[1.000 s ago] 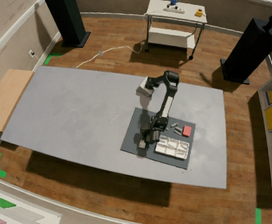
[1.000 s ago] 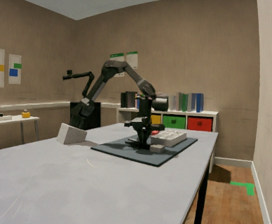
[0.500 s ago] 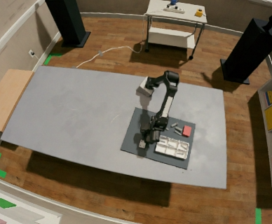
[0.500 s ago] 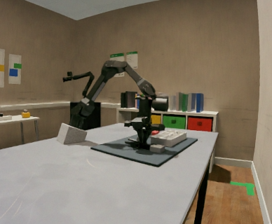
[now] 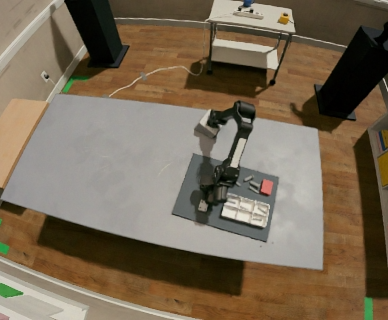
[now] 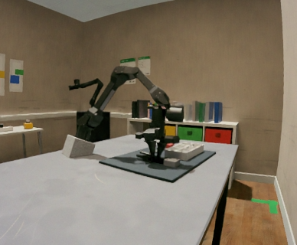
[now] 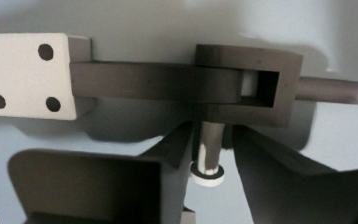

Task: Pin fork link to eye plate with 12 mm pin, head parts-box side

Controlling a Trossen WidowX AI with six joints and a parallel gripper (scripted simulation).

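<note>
Now: hand 30 mm above the headed pin. Round my hand: eye plate 30 mm to the right, 30 mm below, 10 mm ahead; then mat 70 mm to the left, 50 mm below, 10 mm ahead; then fork link 30 mm to the right, 30 mm below, 30 mm behind.
</note>
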